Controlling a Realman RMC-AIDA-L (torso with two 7-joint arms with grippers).
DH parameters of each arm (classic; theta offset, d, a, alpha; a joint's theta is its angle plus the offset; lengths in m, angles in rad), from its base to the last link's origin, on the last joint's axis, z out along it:
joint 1: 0 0.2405 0 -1.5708
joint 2: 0 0 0 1.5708
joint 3: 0 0.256 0 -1.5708
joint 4: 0 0 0 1.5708
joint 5: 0 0.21 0 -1.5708
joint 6: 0 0 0 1.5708
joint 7: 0 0.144 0 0
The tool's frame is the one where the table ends.
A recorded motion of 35 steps. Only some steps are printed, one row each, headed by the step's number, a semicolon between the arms.
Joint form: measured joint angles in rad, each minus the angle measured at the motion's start. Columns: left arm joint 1, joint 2, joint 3, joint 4, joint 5, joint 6, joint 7; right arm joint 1, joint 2, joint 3, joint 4, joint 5, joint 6, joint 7.
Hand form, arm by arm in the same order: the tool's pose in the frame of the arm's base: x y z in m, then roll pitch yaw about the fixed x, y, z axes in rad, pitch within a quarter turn. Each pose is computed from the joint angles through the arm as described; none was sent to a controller.
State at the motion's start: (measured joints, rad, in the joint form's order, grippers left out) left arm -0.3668 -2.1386 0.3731 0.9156 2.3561 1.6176 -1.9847; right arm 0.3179 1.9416 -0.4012 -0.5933 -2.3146 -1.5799 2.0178
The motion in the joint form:
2: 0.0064 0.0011 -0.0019 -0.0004 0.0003 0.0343 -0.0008; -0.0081 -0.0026 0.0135 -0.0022 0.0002 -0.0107 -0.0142
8: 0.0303 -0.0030 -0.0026 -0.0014 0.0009 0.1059 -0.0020; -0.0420 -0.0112 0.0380 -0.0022 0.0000 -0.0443 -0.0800
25: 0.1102 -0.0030 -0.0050 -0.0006 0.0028 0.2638 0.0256; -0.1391 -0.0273 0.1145 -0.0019 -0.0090 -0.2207 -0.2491
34: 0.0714 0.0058 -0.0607 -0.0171 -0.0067 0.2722 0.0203; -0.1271 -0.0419 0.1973 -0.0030 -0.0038 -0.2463 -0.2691
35: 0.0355 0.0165 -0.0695 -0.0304 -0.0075 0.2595 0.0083; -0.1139 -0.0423 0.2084 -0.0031 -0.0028 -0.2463 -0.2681
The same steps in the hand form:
2: -0.3417 0.2668 0.0389 -3.1007 -0.4987 1.2198; 0.3920 0.2426 0.0602 3.1083 0.4857 -1.4359
8: -0.3395 0.2516 0.0350 3.1108 -0.4696 1.2487; 0.3981 0.2277 0.0658 3.1188 0.4982 -1.4006
25: -0.3410 0.2096 0.0333 2.9825 -0.4112 1.2928; 0.4013 0.1780 0.0776 3.0633 0.5212 -1.3212
34: -0.3363 0.2214 0.0397 2.9624 -0.4599 1.2952; 0.4005 0.1832 0.0924 3.0760 0.5997 -1.2976
35: -0.3319 0.2344 0.0424 2.9651 -0.4687 1.2825; 0.3984 0.1887 0.0937 3.0769 0.6111 -1.2881

